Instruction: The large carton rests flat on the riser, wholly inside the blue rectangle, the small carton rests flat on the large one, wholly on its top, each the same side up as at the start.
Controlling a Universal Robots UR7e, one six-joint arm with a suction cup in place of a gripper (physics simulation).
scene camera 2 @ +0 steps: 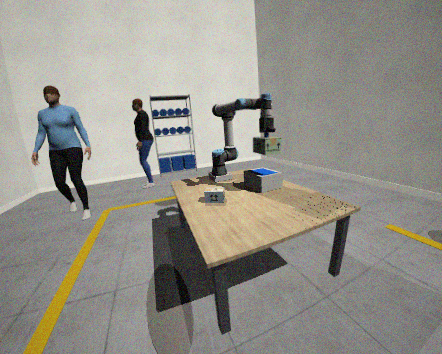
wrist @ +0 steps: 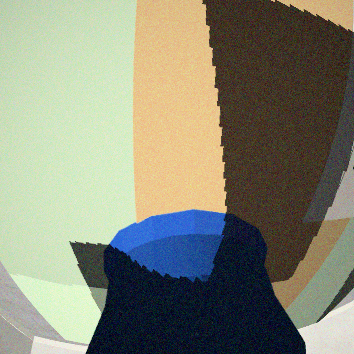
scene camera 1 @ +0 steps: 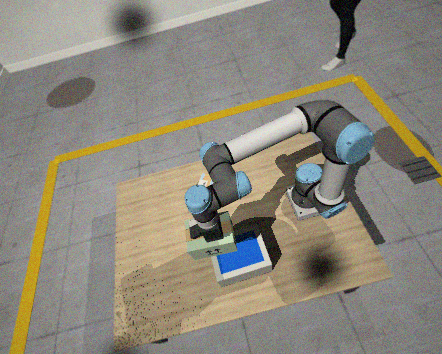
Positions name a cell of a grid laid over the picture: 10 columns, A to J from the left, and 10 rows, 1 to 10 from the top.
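A large carton (scene camera 1: E8) is visible; the wrist view also shows the large carton (wrist: D4). My suction cup (wrist: F8) holds the large carton, clear of everything else.
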